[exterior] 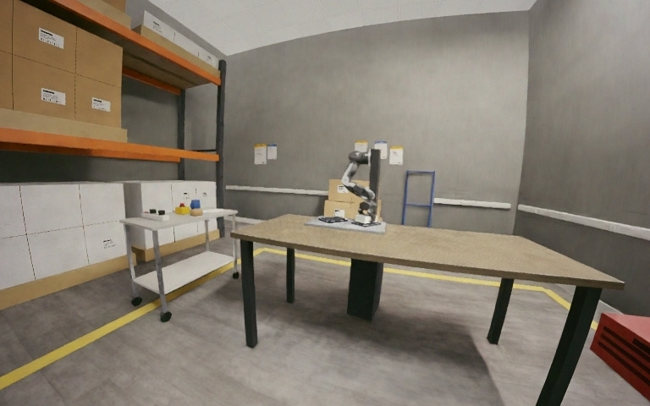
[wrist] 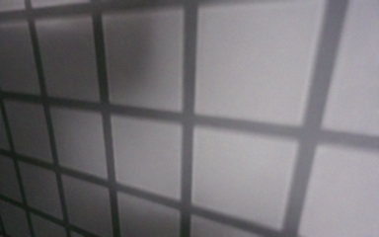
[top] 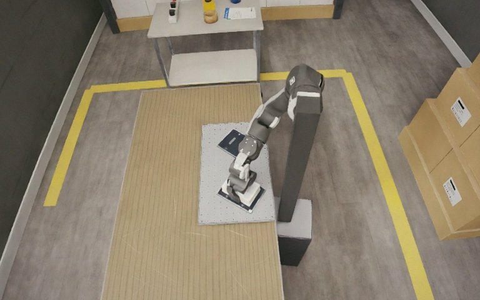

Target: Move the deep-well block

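My hand is 10 mm below the white deep-well block.
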